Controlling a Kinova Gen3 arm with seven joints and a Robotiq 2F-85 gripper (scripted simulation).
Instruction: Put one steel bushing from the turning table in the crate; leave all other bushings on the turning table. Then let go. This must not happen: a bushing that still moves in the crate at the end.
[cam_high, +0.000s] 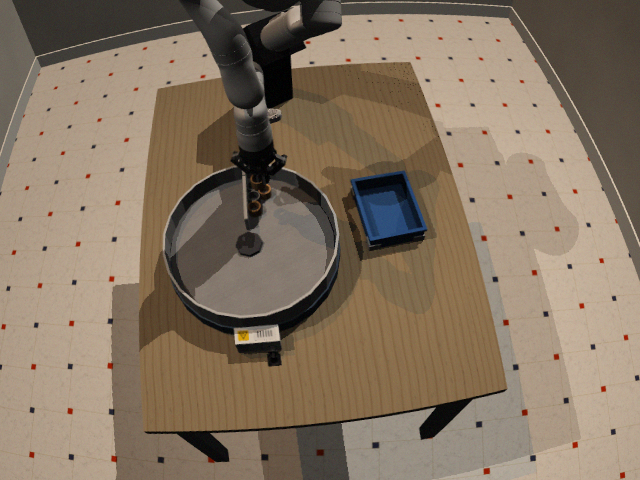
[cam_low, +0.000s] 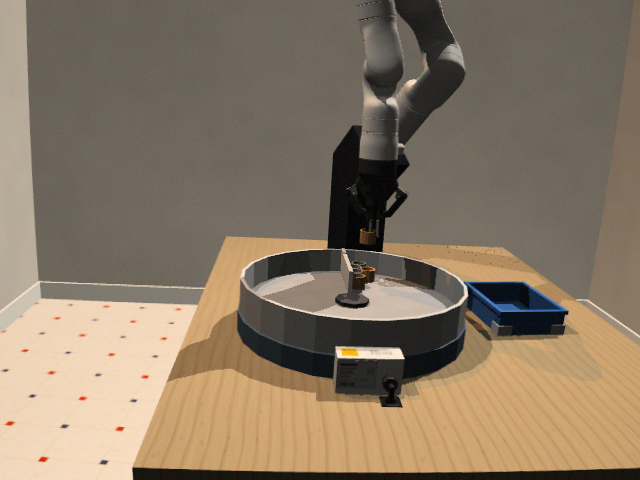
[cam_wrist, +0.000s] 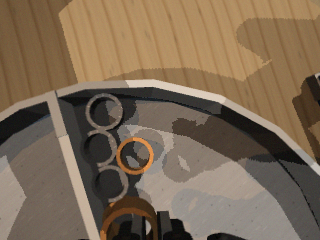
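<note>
My hand is 11 cm short of the turning table, 1 cm to the left of it and 12 cm above it. Also, from my hand: blue crate (7 cm behind, 29 cm to the left, 15 cm below).
</note>
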